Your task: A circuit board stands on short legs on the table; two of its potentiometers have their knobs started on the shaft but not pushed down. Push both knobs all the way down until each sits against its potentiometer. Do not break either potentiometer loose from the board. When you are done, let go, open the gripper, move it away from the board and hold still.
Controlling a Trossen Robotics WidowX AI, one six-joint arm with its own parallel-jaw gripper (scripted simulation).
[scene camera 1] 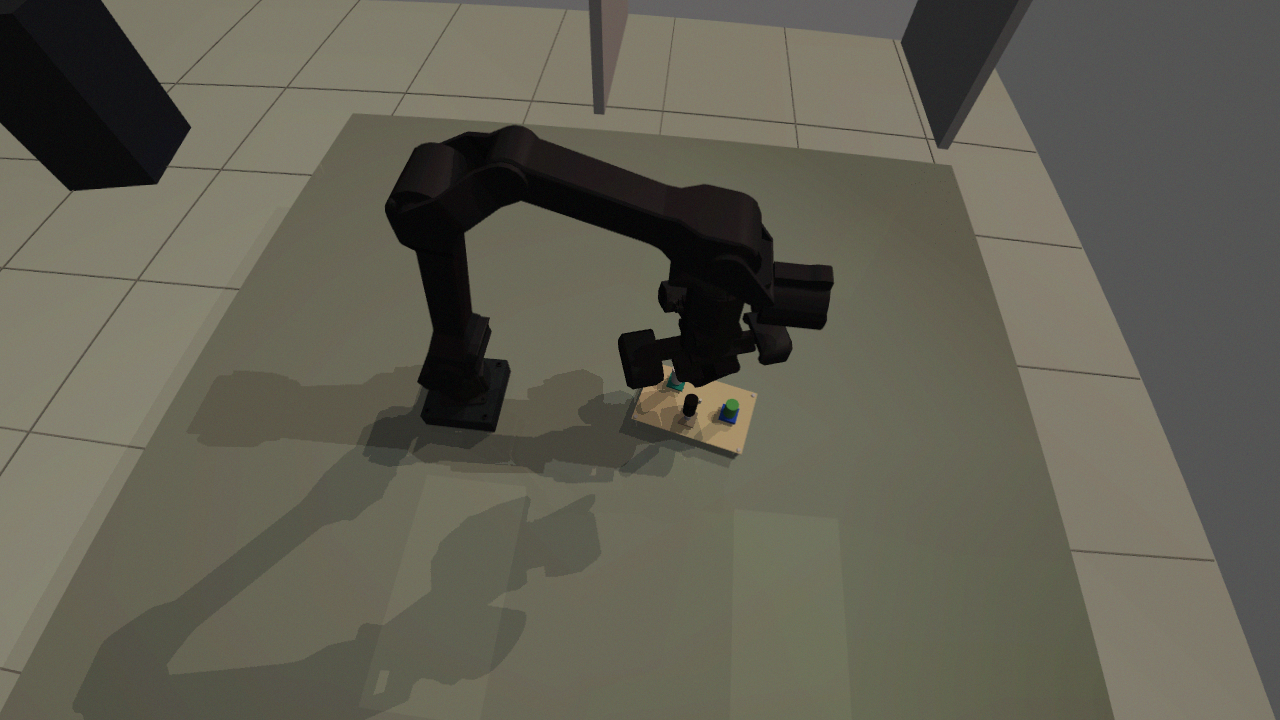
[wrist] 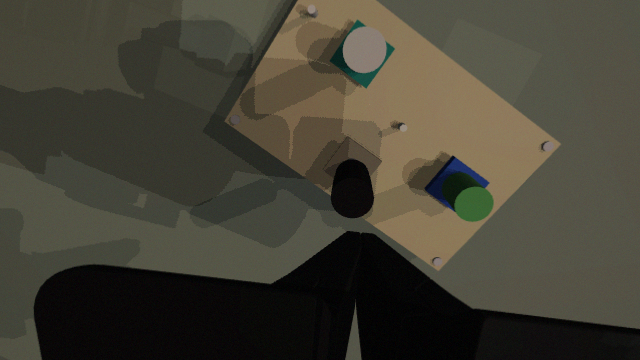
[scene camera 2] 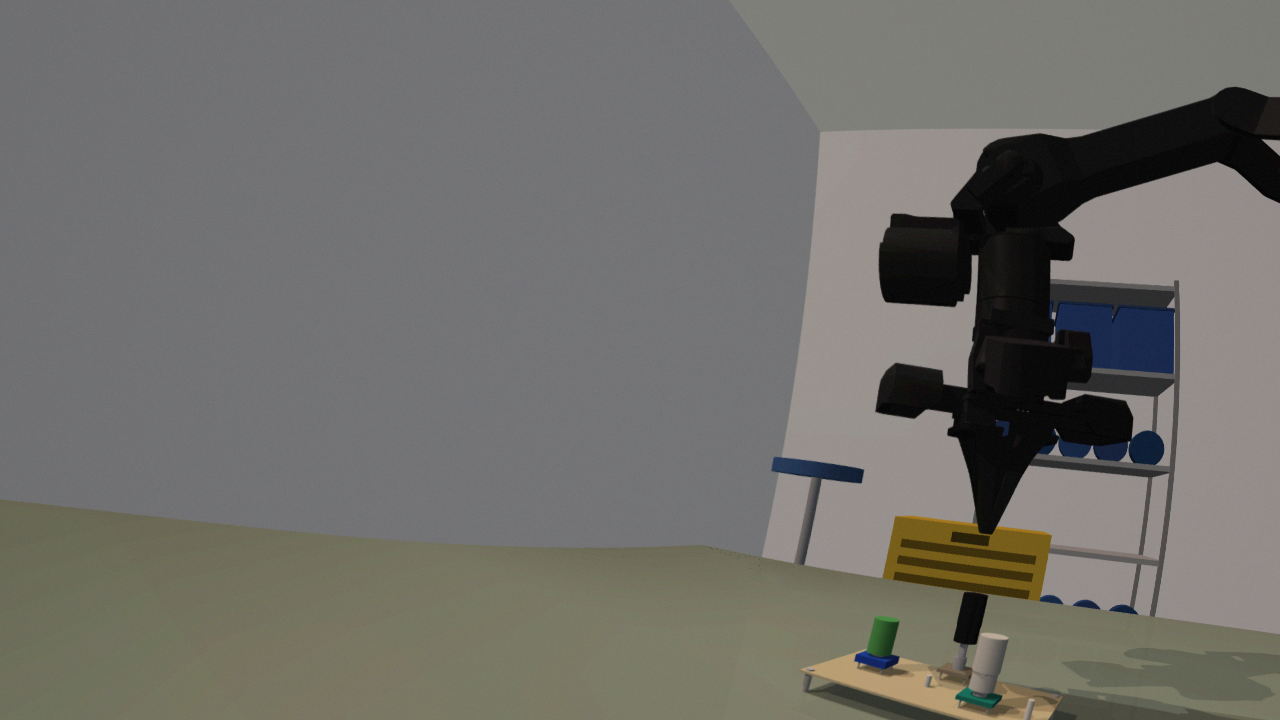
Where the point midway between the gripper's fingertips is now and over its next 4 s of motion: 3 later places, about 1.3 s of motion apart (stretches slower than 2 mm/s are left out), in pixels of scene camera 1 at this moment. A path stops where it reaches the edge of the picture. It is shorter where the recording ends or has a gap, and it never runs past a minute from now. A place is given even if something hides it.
My gripper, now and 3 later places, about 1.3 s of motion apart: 696,384; 691,398; 691,401; 691,404
